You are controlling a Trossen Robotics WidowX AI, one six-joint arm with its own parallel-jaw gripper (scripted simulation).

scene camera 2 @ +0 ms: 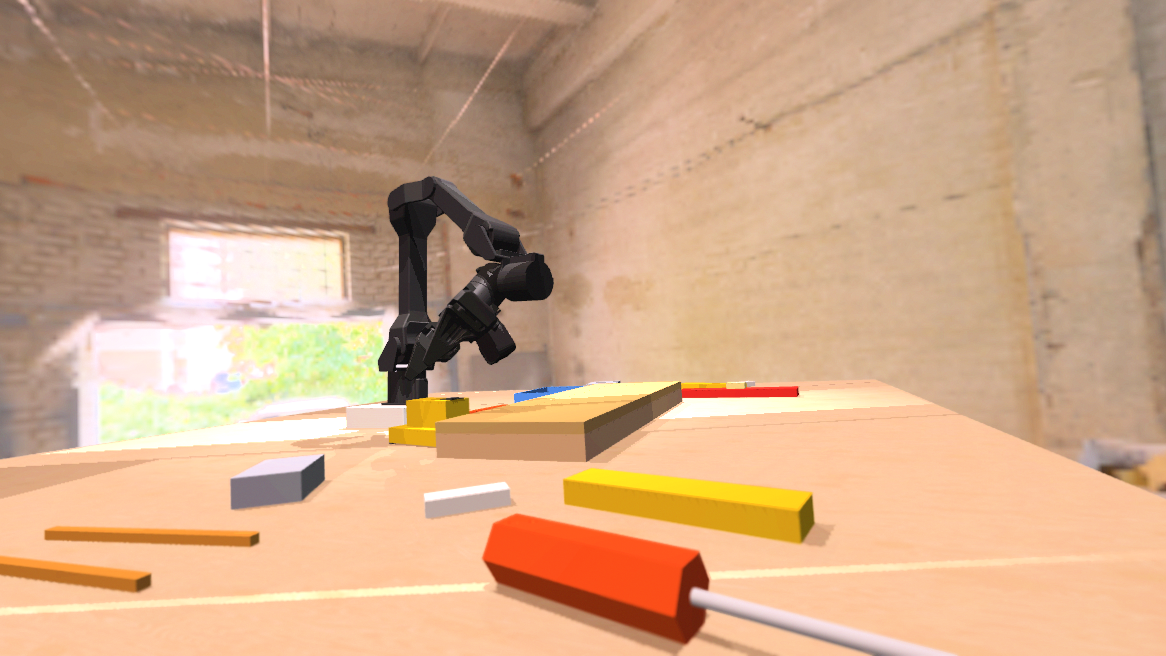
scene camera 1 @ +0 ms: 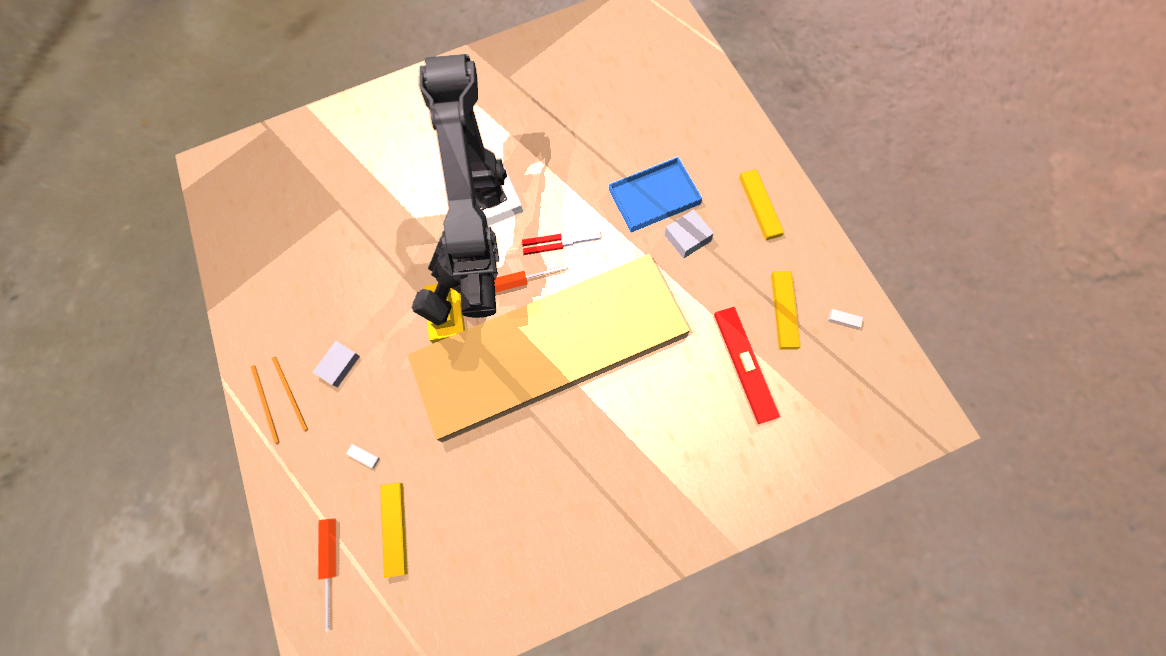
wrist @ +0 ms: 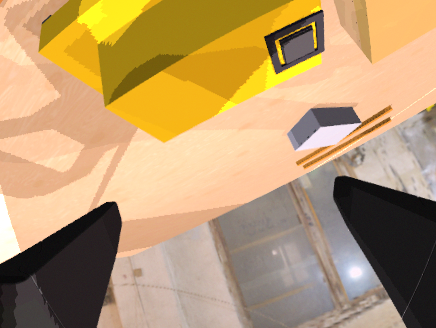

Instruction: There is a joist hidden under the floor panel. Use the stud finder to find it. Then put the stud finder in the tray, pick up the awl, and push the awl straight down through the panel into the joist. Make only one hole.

The gripper (scene camera 2: 415,371) is open, holding nothing. Also in view: a stud finder (scene camera 2: 422,414), a grey block (scene camera 1: 689,233), an orange-handled tool (scene camera 2: 662,589), a red level (scene camera 1: 756,389) and a blue tray (scene camera 1: 664,190).
The stud finder also shows in scene camera 1 (scene camera 1: 455,324) and in the wrist view (wrist: 165,74). The red level shows as well in scene camera 2 (scene camera 2: 733,389). The gripper is seen too in scene camera 1 (scene camera 1: 422,288) and in the wrist view (wrist: 228,200). The wrist view misses the grey block: it is out of frame. The wrist view misses the red level: it is out of frame.
